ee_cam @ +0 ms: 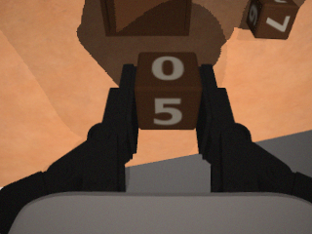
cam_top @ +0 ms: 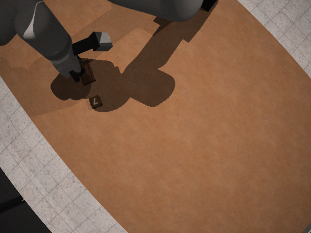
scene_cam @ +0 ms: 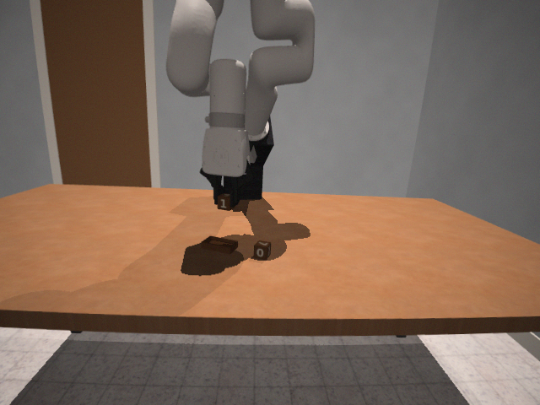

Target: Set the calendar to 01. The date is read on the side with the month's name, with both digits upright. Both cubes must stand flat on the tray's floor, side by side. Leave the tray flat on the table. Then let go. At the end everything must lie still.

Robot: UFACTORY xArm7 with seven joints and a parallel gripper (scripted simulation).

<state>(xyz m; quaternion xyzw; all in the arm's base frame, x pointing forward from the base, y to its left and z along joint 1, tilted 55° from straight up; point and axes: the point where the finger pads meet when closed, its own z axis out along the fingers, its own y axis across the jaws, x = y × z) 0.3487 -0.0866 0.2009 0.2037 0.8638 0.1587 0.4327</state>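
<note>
Right now my hand is 120 mm above the calendar tray, 20 mm to the left of it and 10 mm past it. Also, from my hand: cube (120 mm below, 90 mm to the left, 30 mm ahead).
</note>
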